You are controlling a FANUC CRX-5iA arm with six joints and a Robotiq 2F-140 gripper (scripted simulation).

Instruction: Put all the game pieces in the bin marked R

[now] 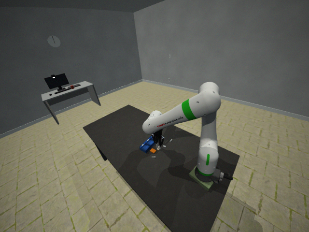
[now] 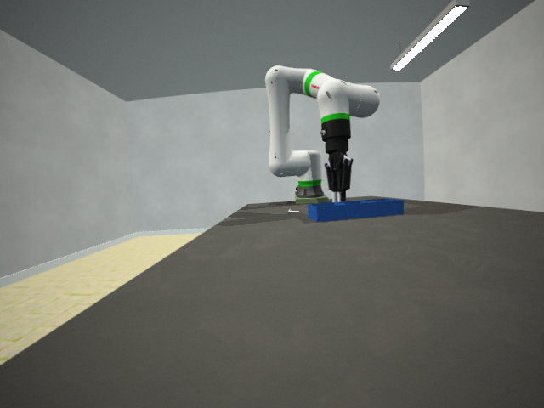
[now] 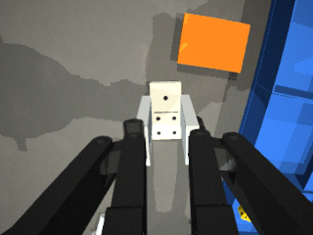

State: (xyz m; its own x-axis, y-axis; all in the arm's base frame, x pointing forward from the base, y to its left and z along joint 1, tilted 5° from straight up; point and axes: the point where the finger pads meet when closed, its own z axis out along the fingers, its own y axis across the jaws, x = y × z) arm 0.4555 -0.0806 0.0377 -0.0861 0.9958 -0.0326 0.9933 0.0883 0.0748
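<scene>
Right now the yellow die is 90 mm ahead of my hand, 100 mm to the right of it and 20 mm below it. Round my hand: white domino: 30 mm below; orange tile: 30 mm ahead, 60 mm to the left, 30 mm below; pale grey piece: 40 mm behind, 40 mm to the right, 30 mm below.
</scene>
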